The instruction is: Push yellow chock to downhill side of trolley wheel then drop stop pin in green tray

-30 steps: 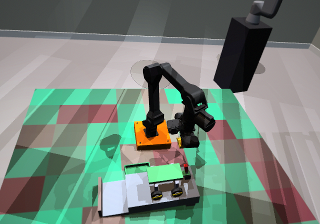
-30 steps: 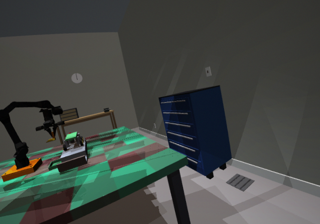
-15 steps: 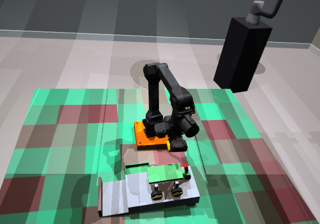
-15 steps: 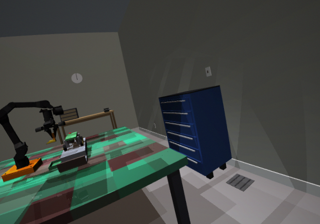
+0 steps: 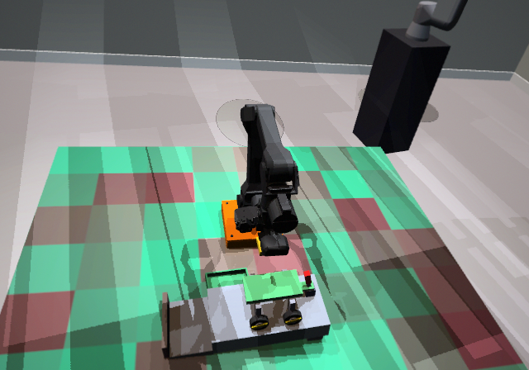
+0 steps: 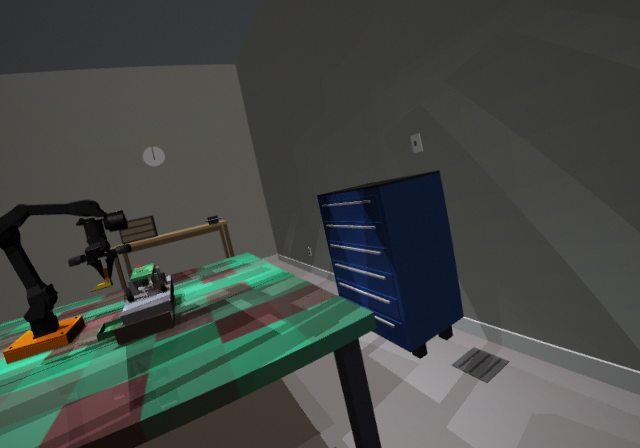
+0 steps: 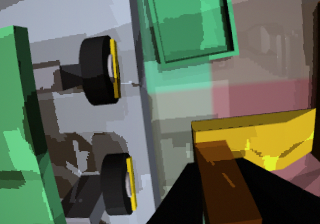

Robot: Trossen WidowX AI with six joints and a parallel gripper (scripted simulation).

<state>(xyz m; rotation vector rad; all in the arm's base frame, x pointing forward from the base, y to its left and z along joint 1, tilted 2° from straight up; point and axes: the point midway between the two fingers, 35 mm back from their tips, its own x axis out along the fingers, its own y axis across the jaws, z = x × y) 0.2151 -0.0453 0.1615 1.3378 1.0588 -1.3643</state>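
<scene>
Right now the red-headed stop pin is 110 mm ahead of my gripper tip, 80 mm to the left of it and 30 mm below it. From my gripper tip the other things lie so: grey ramp 120 mm below, 110 mm ahead, 20 mm to the right; trolley 110 mm ahead, 50 mm below, 20 mm to the right; yellow chock 20 mm behind, 10 mm below.
</scene>
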